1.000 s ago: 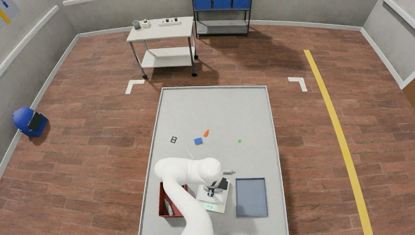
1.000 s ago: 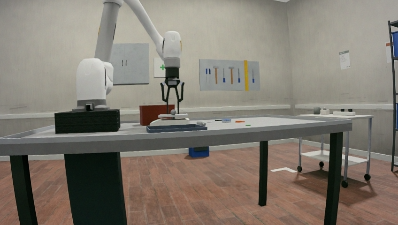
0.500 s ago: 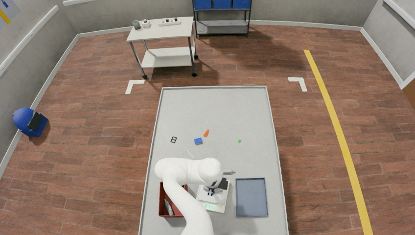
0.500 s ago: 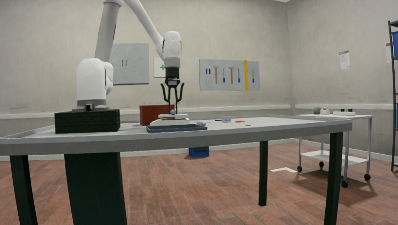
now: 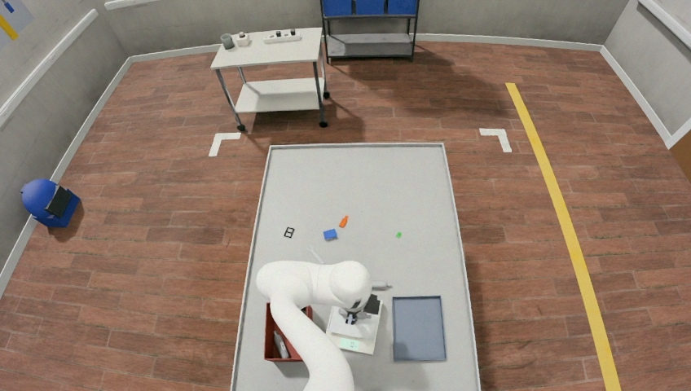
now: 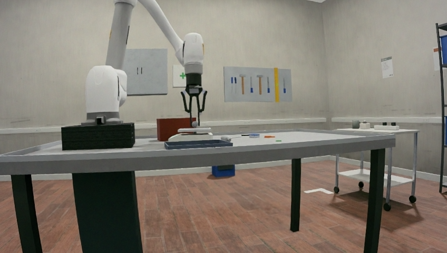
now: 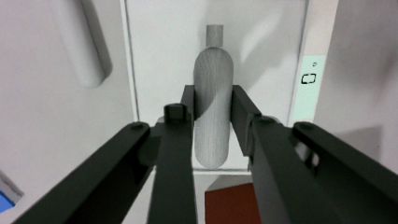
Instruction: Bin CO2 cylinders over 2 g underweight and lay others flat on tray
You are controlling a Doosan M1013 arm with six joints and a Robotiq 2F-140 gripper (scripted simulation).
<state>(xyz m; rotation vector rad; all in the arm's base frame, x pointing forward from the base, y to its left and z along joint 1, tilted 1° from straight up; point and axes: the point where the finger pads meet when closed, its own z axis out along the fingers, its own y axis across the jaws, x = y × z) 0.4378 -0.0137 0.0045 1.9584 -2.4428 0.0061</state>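
My hand is 60 mm above the scale platform. From my hand the other things lie so: grey CO2 cylinder: 130 mm ahead, 100 mm to the right, 100 mm below; then scale: 10 mm behind, 70 mm below; then red scrap bin: 60 mm behind, 240 mm to the left, 80 mm below.
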